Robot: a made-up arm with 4 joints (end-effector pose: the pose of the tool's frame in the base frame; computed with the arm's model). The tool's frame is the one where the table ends. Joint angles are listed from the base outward.
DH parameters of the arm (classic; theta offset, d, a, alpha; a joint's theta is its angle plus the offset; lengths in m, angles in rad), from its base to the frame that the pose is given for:
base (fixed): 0 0 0 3.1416
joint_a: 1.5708 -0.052 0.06 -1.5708
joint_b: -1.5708 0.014 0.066 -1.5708
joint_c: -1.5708 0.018 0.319 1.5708
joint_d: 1.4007 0 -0.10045 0
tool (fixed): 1.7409 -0.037 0 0
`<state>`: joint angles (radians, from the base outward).
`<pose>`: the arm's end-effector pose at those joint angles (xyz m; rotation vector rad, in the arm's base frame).
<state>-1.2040 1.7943 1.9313 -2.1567</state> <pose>0.3342 -0.0134 0.1995 1.2896 -0.8908 0.9430</pose>
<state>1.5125 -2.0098 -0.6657 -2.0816</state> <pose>-0.0872 0.2217 -0.0444 2.0527 1.1233 -1.5920</pose>
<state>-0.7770 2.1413 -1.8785 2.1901</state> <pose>-0.1259 0.2347 -0.0773 -0.3143 1.3888 0.4851</pose>
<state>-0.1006 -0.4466 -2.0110 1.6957</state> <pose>0.1521 -0.2000 0.3430 1.9002 1.3860 1.4845</pose>
